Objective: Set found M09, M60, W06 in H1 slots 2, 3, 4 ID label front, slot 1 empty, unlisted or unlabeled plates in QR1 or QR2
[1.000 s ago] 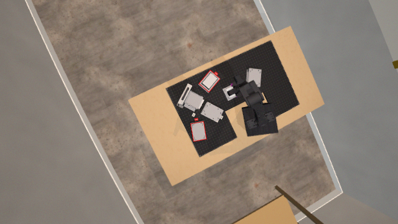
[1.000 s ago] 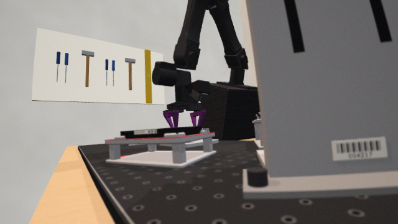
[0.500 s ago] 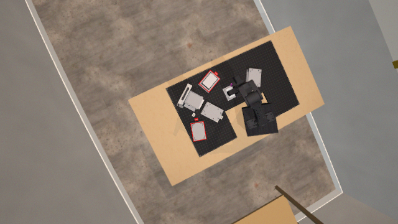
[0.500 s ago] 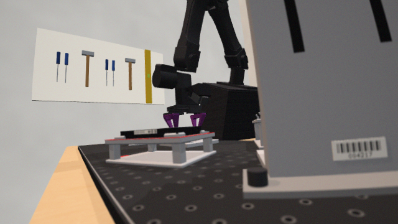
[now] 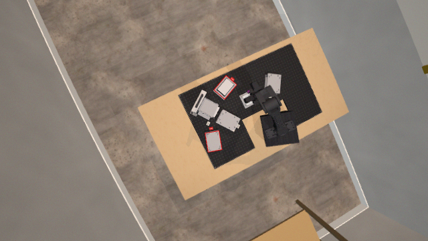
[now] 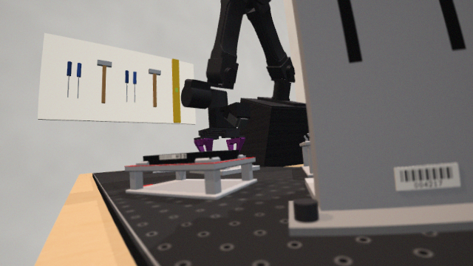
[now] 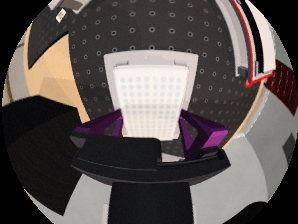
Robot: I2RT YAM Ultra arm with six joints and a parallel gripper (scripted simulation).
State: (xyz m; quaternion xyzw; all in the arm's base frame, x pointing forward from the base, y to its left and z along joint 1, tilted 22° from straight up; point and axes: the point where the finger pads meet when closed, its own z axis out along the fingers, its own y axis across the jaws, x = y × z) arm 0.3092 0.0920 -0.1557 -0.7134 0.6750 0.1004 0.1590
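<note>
Now: the white well plate right at my hand. From my hand the other things lie so: plate hotel H1: 430 mm to the left, 130 mm above, 100 mm ahead; red-rimmed nest: 440 mm to the left, 210 mm behind, 10 mm above; black-sided plate: 180 mm to the left, 160 mm ahead, 20 mm above.
</note>
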